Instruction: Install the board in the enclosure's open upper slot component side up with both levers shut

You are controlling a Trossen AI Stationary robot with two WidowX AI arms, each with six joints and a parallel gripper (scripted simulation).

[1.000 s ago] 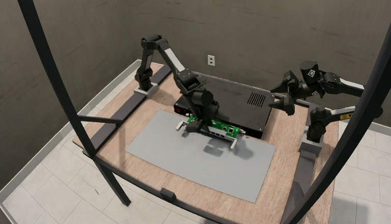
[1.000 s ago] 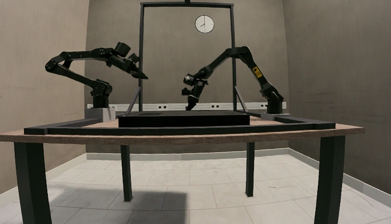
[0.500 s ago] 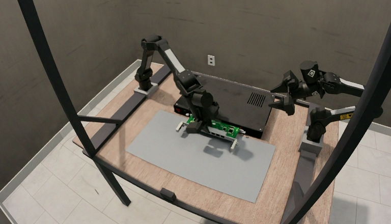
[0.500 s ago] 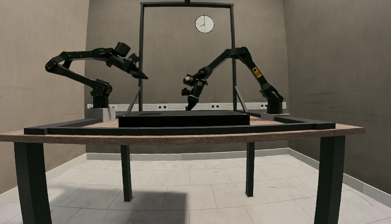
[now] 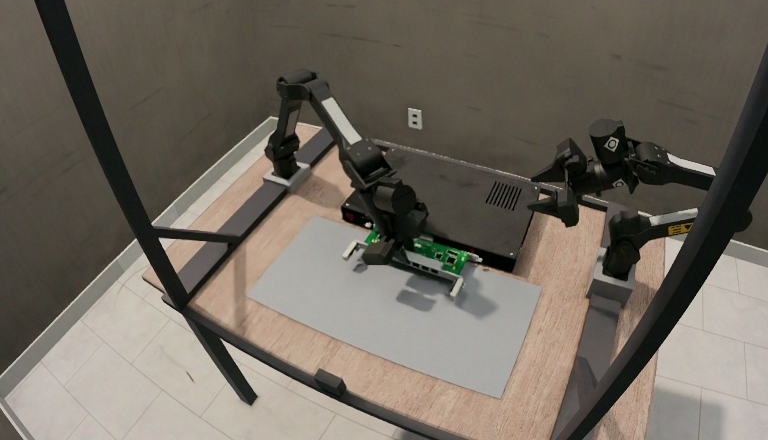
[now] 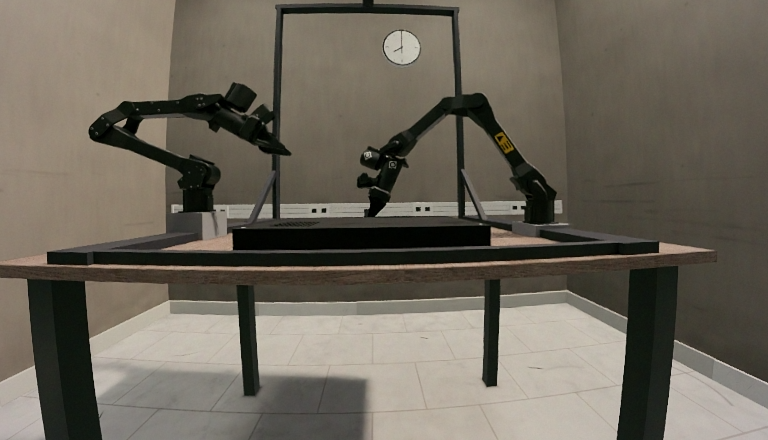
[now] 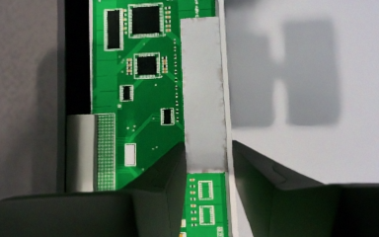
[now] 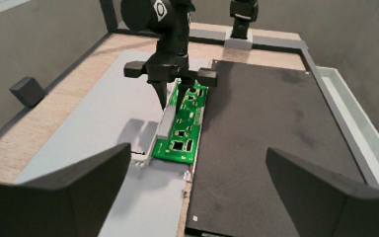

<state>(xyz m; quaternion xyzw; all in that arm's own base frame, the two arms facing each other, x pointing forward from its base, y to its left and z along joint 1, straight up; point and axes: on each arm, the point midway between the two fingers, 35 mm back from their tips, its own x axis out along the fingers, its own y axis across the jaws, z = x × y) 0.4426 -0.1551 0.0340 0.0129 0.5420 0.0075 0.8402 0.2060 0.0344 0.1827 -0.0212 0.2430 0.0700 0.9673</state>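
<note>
My left hand is 90 mm past the grey mat, 70 mm above it and 20 mm to the left of it. Also, from my left hand: black enclosure 190 mm ahead, 30 mm below, 10 mm to the right; then green board 30 mm below, 10 mm to the right.
</note>
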